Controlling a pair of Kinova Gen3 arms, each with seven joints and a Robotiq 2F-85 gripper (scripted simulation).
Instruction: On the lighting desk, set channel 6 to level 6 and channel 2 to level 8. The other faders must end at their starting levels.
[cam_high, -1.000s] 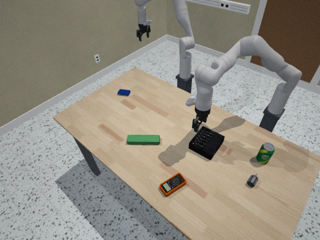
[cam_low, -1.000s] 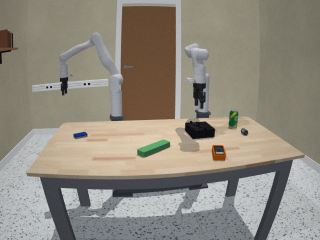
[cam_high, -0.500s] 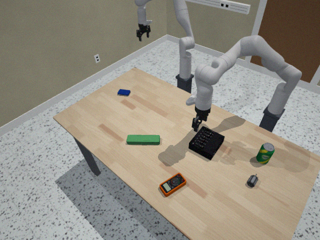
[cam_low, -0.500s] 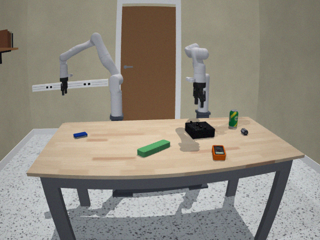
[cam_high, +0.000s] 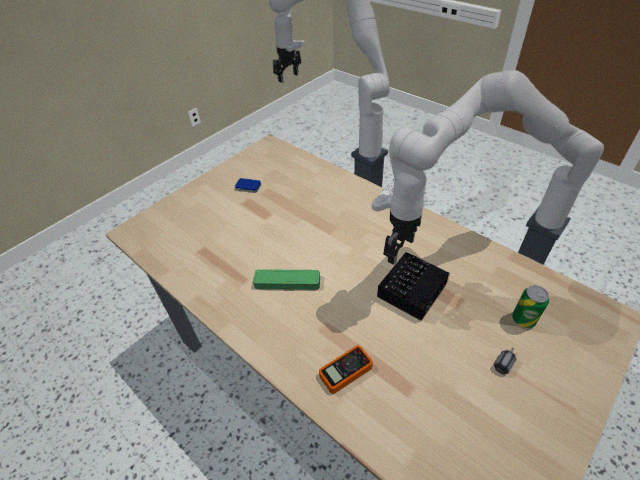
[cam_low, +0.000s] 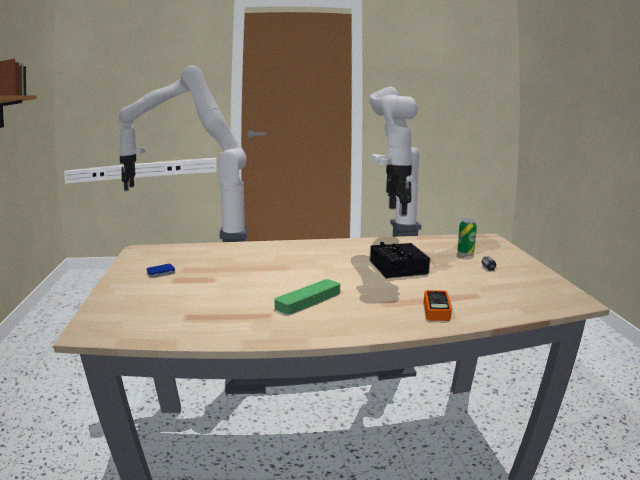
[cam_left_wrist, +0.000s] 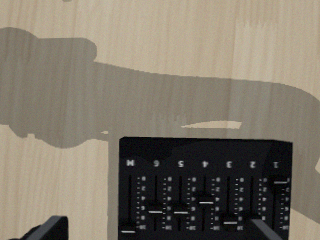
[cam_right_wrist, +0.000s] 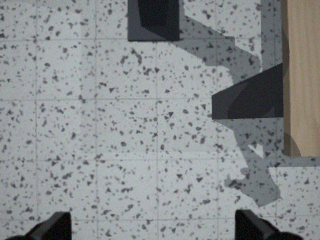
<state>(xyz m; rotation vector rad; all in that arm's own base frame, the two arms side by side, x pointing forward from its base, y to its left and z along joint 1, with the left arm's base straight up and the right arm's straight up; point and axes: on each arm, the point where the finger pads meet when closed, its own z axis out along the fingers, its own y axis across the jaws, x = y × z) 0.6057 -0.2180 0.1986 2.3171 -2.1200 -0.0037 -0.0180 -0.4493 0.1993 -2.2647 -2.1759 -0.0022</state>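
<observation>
My left hand is 13 cm above the channel 6 fader and 2 cm to the right of it. Also, from my left hand: channel 5 fader: 13 cm below, 2 cm to the left, 2 cm behind; master fader: 13 cm below, 4 cm to the left, 2 cm ahead; channel 4 fader: 13 cm below, 4 cm behind, 1 cm to the left.
</observation>
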